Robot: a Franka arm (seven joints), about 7 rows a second.
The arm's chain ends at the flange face. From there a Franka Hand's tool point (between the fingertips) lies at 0.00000 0.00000 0.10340 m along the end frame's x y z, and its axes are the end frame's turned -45 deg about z.
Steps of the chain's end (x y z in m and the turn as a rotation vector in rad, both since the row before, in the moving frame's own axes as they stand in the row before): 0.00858, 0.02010, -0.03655, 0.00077, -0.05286, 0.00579; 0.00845, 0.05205, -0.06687, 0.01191, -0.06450, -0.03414; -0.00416, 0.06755, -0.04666, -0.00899, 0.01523, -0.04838; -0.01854, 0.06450, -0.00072, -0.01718, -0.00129, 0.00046; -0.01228, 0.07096, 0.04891, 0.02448, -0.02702, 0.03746; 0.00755, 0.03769, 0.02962, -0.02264, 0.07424, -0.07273; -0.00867, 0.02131, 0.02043, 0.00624, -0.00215, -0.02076; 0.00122, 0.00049, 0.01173, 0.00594, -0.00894, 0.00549
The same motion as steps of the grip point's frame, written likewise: -0.01194, 0.01635, -0.03669, 0.03792, -0.03683, 0.00579; -0.03477, 0.03726, -0.06709, 0.05403, -0.03719, -0.03414; -0.05021, 0.04658, -0.04668, -0.01713, 0.00441, -0.04838; -0.06007, 0.03366, -0.00074, -0.01124, -0.01306, 0.00046; -0.05897, 0.03773, 0.04884, 0.03642, -0.00180, 0.03746; -0.01729, 0.03892, 0.02931, -0.06850, 0.03649, -0.07273; -0.02091, 0.00832, 0.02043, 0.00593, 0.00289, -0.02076; 0.00030, 0.00012, 0.01172, 0.01052, -0.00212, 0.00549
